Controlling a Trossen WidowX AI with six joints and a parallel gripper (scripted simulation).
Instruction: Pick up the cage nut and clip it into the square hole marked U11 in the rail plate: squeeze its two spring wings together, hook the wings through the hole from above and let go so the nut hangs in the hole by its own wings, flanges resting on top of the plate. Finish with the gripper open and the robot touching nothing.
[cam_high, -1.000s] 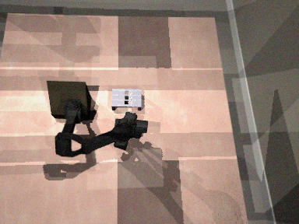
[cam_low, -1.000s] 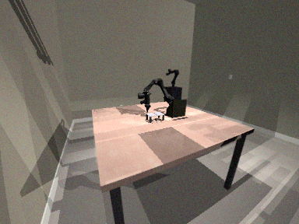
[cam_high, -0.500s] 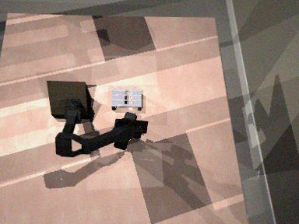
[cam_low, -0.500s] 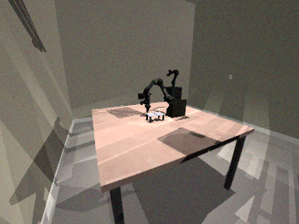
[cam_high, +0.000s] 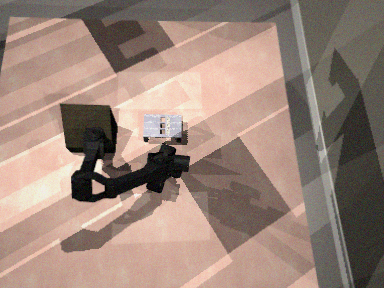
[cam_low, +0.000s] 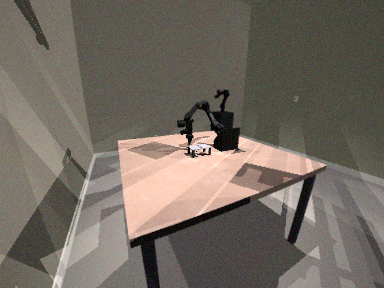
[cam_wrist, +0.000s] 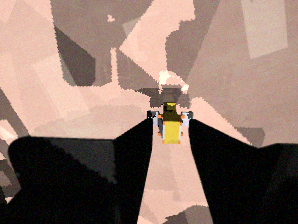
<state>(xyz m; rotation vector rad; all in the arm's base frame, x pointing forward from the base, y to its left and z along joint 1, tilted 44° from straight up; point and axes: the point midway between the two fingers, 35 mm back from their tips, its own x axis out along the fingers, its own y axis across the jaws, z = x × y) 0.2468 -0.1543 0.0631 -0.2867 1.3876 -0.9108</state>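
The cage nut lies 10 mm below my gripper tip. Round my gripper tip: label strip: 40 mm ahead, 200 mm to the left, 30 mm above.
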